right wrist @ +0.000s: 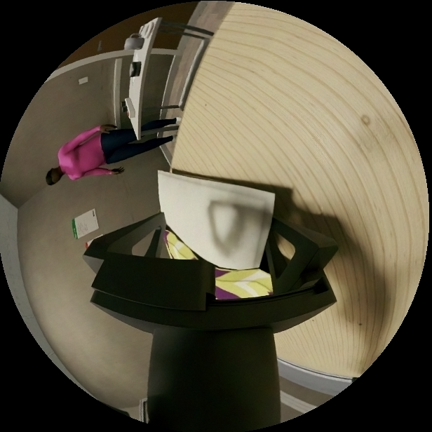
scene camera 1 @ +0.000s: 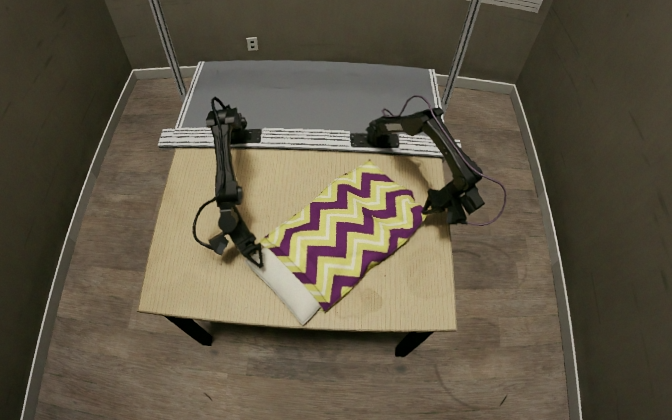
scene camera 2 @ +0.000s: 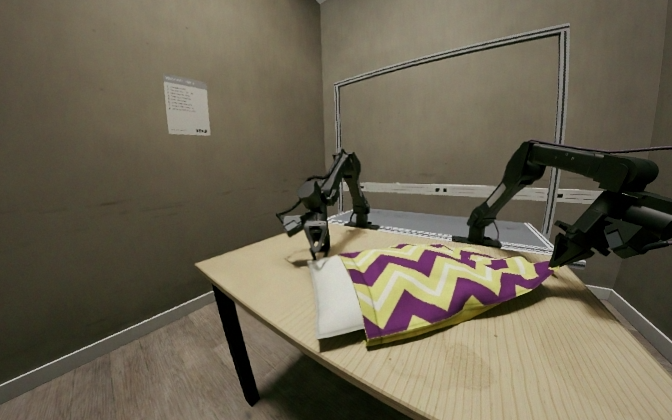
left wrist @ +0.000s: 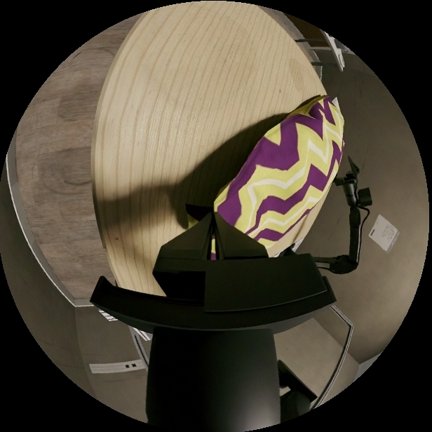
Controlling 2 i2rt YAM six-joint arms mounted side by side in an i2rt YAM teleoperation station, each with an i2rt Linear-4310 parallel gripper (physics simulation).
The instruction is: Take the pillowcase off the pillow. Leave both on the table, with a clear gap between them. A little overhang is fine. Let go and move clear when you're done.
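The white pillow sticks out of the open end of the purple, yellow and white zigzag pillowcase; the rest of it is hidden inside. My left gripper is shut on the pillowcase's closed end, at a corner that is slightly raised in scene camera 2. My right gripper is open over the back corner of the bare pillow. In the right wrist view its fingers stand on either side of the white part.
The wooden table carries both. The bare pillow's front corner lies close to the table's front edge. The metal rail with the arm mounts runs along the back edge. A person in pink stands away from the table.
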